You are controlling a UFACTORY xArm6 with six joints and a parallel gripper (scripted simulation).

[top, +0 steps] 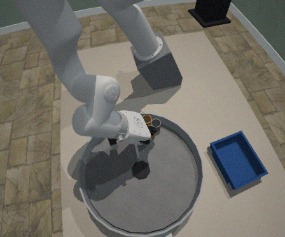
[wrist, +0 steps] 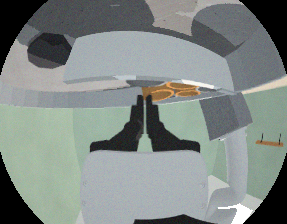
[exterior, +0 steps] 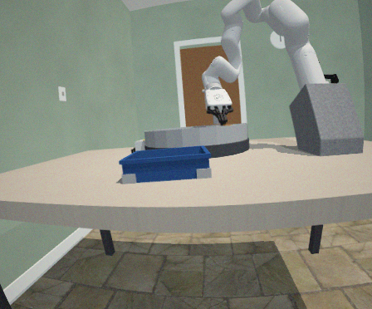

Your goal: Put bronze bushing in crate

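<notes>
Now: hand 190 mm short of the blue crate, 290 mm to the right of it and 100 mm above it. Also, from my hand: grey turning table: 100 mm ahead, 70 mm to the right, 70 mm below.
</notes>
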